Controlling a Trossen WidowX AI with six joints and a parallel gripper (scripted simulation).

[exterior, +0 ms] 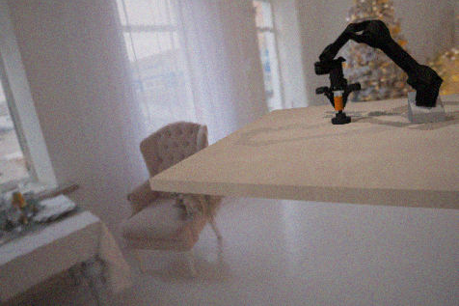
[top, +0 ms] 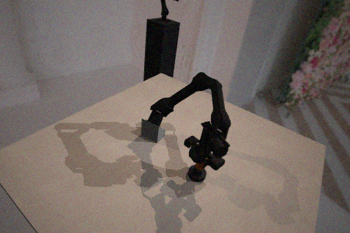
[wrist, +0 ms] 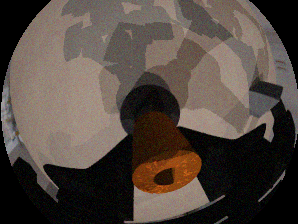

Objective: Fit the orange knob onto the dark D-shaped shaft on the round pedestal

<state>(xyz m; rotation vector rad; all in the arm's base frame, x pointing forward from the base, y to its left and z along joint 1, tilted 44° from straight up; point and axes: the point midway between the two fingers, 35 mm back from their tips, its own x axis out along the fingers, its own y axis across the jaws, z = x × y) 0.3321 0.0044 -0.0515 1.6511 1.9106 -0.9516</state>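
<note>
Now: gripper tip 40 mm above the dark round pedestal. The rest, counted from my gripper tip: orange knob (20 mm above).
</note>
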